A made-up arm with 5 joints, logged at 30 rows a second.
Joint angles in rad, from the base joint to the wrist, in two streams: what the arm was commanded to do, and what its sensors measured. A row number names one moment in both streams.
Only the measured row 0 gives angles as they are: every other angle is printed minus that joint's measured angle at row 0.
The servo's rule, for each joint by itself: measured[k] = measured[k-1] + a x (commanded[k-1-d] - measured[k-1]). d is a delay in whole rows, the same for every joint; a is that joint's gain. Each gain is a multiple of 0.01, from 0.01 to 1. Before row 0 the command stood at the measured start. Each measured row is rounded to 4 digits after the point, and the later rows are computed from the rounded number. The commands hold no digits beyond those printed.
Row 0, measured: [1.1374, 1.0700, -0.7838, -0.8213, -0.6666]
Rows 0 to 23, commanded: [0.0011, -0.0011, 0.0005, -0.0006, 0.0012]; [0.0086, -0.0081, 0.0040, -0.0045, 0.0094]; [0.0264, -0.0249, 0.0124, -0.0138, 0.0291]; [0.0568, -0.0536, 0.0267, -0.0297, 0.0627]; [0.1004, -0.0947, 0.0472, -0.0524, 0.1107]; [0.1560, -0.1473, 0.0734, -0.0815, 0.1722]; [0.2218, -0.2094, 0.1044, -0.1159, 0.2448]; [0.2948, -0.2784, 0.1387, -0.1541, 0.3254]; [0.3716, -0.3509, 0.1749, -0.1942, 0.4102]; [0.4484, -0.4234, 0.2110, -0.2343, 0.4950]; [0.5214, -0.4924, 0.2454, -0.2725, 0.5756]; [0.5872, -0.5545, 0.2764, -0.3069, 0.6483]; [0.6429, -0.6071, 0.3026, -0.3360, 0.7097]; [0.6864, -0.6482, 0.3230, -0.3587, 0.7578]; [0.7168, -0.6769, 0.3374, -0.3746, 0.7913]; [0.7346, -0.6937, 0.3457, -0.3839, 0.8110]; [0.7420, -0.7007, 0.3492, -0.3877, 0.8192]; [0.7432, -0.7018, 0.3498, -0.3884, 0.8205]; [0.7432, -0.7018, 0.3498, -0.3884, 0.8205]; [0.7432, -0.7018, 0.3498, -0.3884, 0.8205]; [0.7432, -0.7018, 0.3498, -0.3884, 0.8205]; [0.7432, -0.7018, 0.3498, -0.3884, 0.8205]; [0.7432, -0.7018, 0.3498, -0.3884, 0.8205]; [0.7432, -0.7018, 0.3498, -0.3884, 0.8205]
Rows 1 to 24, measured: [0.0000, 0.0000, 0.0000, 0.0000, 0.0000]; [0.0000, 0.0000, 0.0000, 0.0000, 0.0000]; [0.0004, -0.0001, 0.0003, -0.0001, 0.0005]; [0.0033, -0.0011, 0.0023, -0.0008, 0.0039]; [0.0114, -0.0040, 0.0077, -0.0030, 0.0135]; [0.0273, -0.0100, 0.0178, -0.0075, 0.0322]; [0.0529, -0.0202, 0.0334, -0.0151, 0.0620]; [0.0890, -0.0355, 0.0546, -0.0264, 0.1039]; [0.1355, -0.0564, 0.0810, -0.0416, 0.1574]; [0.1913, -0.0830, 0.1116, -0.0607, 0.2212]; [0.2544, -0.1151, 0.1451, -0.0834, 0.2930]; [0.3223, -0.1521, 0.1800, -0.1091, 0.3698]; [0.3920, -0.1929, 0.2147, -0.1369, 0.4480]; [0.4603, -0.2363, 0.2474, -0.1658, 0.5241]; [0.5242, -0.2808, 0.2767, -0.1947, 0.5946]; [0.5810, -0.3249, 0.3012, -0.2226, 0.6566]; [0.6285, -0.3671, 0.3204, -0.2484, 0.7078]; [0.6656, -0.4063, 0.3338, -0.2714, 0.7470]; [0.6923, -0.4416, 0.3420, -0.2912, 0.7744]; [0.7101, -0.4728, 0.3461, -0.3077, 0.7919]; [0.7217, -0.5003, 0.3481, -0.3214, 0.8028]; [0.7292, -0.5245, 0.3490, -0.3328, 0.8095]; [0.7341, -0.5458, 0.3494, -0.3423, 0.8137]; [0.7373, -0.5645, 0.3496, -0.3501, 0.8163]
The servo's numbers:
d 2
a 0.35 0.12 0.53 0.17 0.38

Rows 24 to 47, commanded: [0.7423, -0.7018, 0.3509, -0.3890, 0.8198]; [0.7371, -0.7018, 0.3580, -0.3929, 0.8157]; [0.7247, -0.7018, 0.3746, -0.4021, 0.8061]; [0.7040, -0.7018, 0.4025, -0.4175, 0.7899]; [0.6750, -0.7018, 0.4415, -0.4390, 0.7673]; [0.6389, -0.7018, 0.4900, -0.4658, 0.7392]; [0.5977, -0.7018, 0.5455, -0.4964, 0.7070]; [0.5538, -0.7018, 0.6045, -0.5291, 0.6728]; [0.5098, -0.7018, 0.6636, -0.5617, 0.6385]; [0.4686, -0.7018, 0.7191, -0.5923, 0.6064]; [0.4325, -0.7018, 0.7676, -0.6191, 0.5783]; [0.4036, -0.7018, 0.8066, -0.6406, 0.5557]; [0.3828, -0.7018, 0.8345, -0.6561, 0.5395]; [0.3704, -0.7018, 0.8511, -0.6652, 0.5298]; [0.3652, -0.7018, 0.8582, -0.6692, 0.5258]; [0.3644, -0.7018, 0.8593, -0.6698, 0.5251]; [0.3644, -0.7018, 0.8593, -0.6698, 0.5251]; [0.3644, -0.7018, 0.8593, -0.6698, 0.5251]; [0.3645, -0.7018, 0.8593, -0.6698, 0.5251]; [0.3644, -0.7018, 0.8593, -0.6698, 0.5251]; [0.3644, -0.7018, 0.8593, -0.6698, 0.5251]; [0.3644, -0.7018, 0.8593, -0.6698, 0.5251]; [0.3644, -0.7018, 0.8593, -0.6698, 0.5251]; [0.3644, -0.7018, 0.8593, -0.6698, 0.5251]
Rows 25 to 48, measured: [0.7394, -0.5810, 0.3497, -0.3566, 0.8179]; [0.7407, -0.5955, 0.3498, -0.3620, 0.8189]; [0.7413, -0.6083, 0.3504, -0.3666, 0.8192]; [0.7398, -0.6195, 0.3544, -0.3711, 0.8179]; [0.7345, -0.6294, 0.3651, -0.3764, 0.8134]; [0.7238, -0.6381, 0.3849, -0.3834, 0.8045]; [0.7067, -0.6457, 0.4149, -0.3929, 0.7904]; [0.6830, -0.6524, 0.4547, -0.4053, 0.7709]; [0.6531, -0.6583, 0.5028, -0.4208, 0.7466]; [0.6183, -0.6635, 0.5567, -0.4392, 0.7186]; [0.5803, -0.6681, 0.6134, -0.4600, 0.6882]; [0.5412, -0.6721, 0.6694, -0.4825, 0.6571]; [0.5032, -0.6757, 0.7214, -0.5057, 0.6272]; [0.4683, -0.6788, 0.7666, -0.5286, 0.6000]; [0.4384, -0.6816, 0.8026, -0.5503, 0.5770]; [0.4146, -0.6840, 0.8283, -0.5698, 0.5591]; [0.3973, -0.6861, 0.8441, -0.5867, 0.5464]; [0.3858, -0.6880, 0.8522, -0.6008, 0.5383]; [0.3783, -0.6897, 0.8560, -0.6125, 0.5333]; [0.3734, -0.6912, 0.8577, -0.6222, 0.5302]; [0.3703, -0.6925, 0.8585, -0.6303, 0.5283]; [0.3682, -0.6936, 0.8589, -0.6370, 0.5271]; [0.3669, -0.6946, 0.8591, -0.6426, 0.5263]; [0.3660, -0.6955, 0.8592, -0.6472, 0.5258]
